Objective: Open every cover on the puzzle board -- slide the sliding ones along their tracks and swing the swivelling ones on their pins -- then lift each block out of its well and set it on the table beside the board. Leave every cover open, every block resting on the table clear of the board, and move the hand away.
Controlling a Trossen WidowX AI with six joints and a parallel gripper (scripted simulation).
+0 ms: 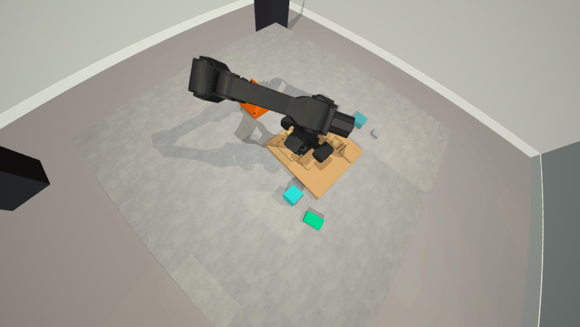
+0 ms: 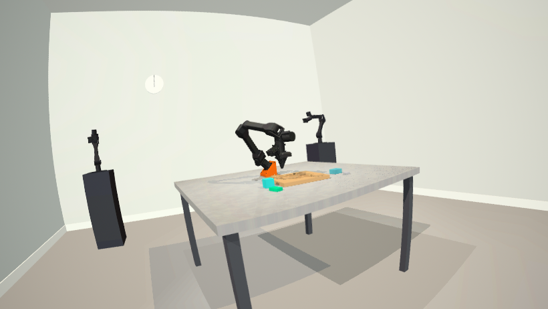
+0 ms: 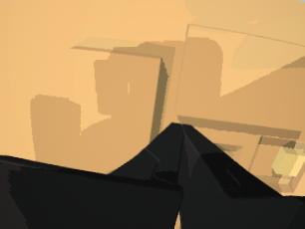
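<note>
The cyan block is 8 cm ahead of my gripper tip, 14 cm to the right of it and 5 cm below it. From my gripper tip the other things lie so: green block (20 cm ahead, 15 cm to the right, 7 cm below); then small grey block (18 cm ahead, 35 cm to the left, 7 cm below).
</note>
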